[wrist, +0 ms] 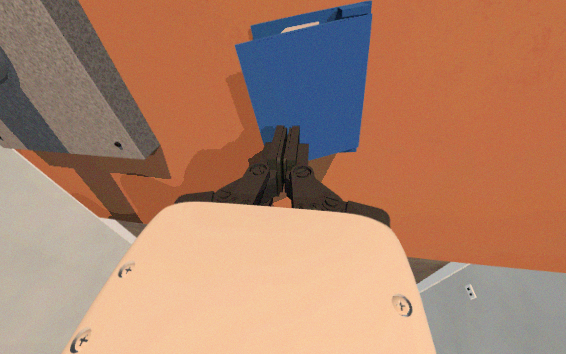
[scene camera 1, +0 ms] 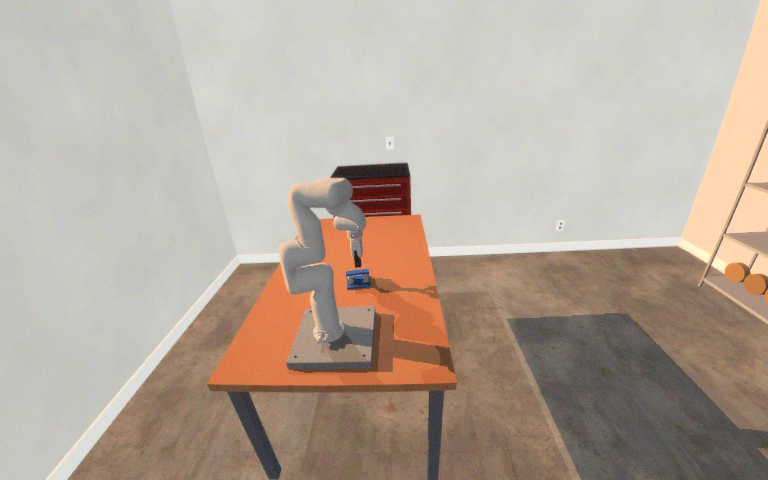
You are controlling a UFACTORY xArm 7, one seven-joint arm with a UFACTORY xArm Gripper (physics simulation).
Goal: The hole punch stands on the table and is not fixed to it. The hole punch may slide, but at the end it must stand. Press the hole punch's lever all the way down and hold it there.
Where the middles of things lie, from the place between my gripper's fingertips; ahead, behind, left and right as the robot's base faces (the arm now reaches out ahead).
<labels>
The blue lever (wrist: 314, 77) lies 4 cm below my hand, 1 cm to the left of it and 1 cm ahead of it.
</labels>
